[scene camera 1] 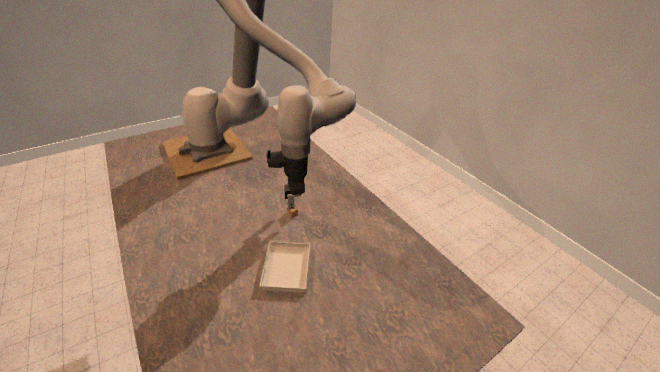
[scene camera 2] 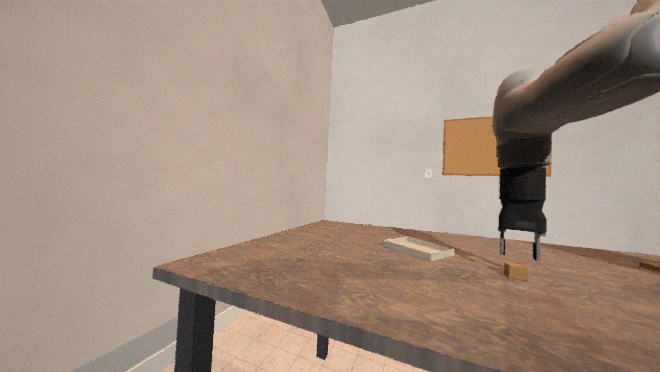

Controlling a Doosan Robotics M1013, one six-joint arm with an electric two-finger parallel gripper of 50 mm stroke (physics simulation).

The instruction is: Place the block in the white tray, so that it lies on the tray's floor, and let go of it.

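Where they show: gripper, fingertip midpoint: (scene camera 1: 289, 203) (scene camera 2: 518, 256); arm's base, link origin: (scene camera 1: 208, 148).
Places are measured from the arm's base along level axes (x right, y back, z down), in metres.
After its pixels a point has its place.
A small orange-brown block (scene camera 1: 293, 213) @(x -0.129, y -0.585, z -0.003 m) (scene camera 2: 517, 271) @(x -0.147, y -0.569, z -0.003 m) lies on the wooden table, outside the tray. The shallow white tray (scene camera 1: 283, 289) @(x 0.041, y -0.843, z 0.004 m) (scene camera 2: 431, 257) @(x -0.106, y -0.738, z 0.005 m) stands flat on the table, below the block in scene camera 1 and left of it in scene camera 2. Its floor shows in scene camera 1 with no block on it. My gripper (scene camera 1: 291, 207) @(x -0.128, y -0.560, z -0.032 m) (scene camera 2: 520, 257) @(x -0.128, y -0.560, z -0.032 m) points straight down, open and empty, its fingertips a little above the block. In scene camera 1 the fingers overlap each other and partly hide the block's top.
The table (scene camera 1: 400, 300) @(x -0.226, y -1.039, z 0.015 m) (scene camera 2: 310, 280) @(x -0.367, y -0.973, z 0.015 m) carries the arm's base on an orange-brown plate (scene camera 1: 187, 167) @(x 0.121, y -0.110, z 0.000 m) at the back left in scene camera 1. The arm's shadow falls across the table beside the tray. Walls stand behind, one with a brown board (scene camera 2: 467, 147).
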